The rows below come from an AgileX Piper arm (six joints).
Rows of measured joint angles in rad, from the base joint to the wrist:
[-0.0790, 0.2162, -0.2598, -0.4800, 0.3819, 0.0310]
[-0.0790, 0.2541, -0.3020, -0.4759, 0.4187, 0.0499]
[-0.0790, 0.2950, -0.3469, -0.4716, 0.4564, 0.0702]
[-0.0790, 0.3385, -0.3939, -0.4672, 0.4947, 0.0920]
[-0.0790, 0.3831, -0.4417, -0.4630, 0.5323, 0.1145]
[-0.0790, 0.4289, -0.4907, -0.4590, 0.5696, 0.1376]
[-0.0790, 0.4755, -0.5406, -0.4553, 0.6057, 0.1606]
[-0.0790, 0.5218, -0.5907, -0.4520, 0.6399, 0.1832]
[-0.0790, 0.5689, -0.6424, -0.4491, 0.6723, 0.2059]
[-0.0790, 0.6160, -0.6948, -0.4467, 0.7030, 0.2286]
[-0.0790, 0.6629, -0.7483, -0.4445, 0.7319, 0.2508]
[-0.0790, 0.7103, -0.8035, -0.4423, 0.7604, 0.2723]
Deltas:
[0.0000, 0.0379, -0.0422, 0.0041, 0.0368, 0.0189]
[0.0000, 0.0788, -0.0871, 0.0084, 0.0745, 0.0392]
[0.0000, 0.1223, -0.1341, 0.0128, 0.1128, 0.0610]
[0.0000, 0.1669, -0.1819, 0.0170, 0.1504, 0.0835]
[0.0000, 0.2127, -0.2309, 0.0210, 0.1877, 0.1066]
[0.0000, 0.2593, -0.2808, 0.0247, 0.2238, 0.1296]
[0.0000, 0.3056, -0.3309, 0.0280, 0.2580, 0.1522]
[0.0000, 0.3527, -0.3826, 0.0309, 0.2904, 0.1749]
[0.0000, 0.3998, -0.4350, 0.0333, 0.3211, 0.1976]
[0.0000, 0.4467, -0.4885, 0.0355, 0.3500, 0.2198]
[0.0000, 0.4941, -0.5437, 0.0377, 0.3785, 0.2413]

